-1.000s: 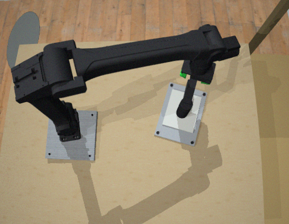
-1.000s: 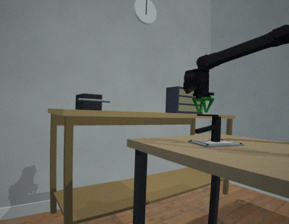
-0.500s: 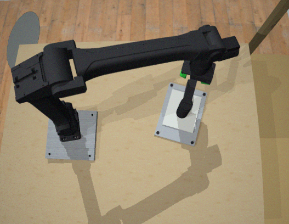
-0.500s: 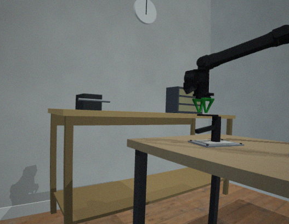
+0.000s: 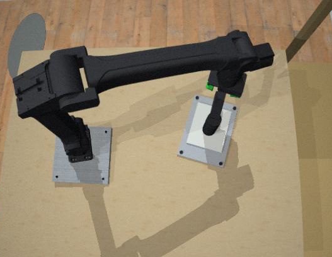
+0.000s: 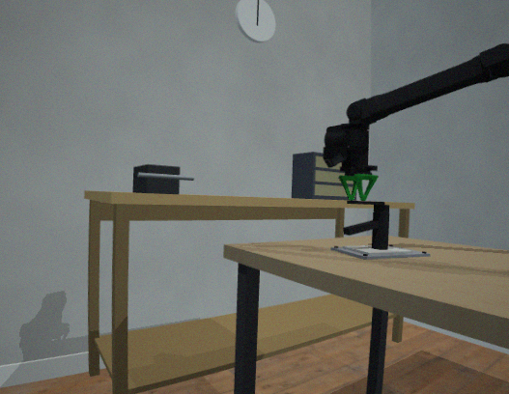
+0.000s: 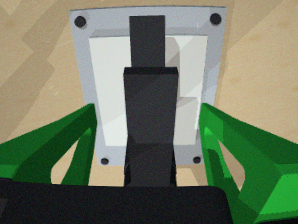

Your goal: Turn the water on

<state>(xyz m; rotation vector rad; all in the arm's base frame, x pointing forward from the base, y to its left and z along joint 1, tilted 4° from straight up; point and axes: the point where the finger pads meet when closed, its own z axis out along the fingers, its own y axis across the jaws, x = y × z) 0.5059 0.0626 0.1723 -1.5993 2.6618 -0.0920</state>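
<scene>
Now: hand 1 cm past the lever, 3 cm to the left of it and 1 cm above it.
</scene>
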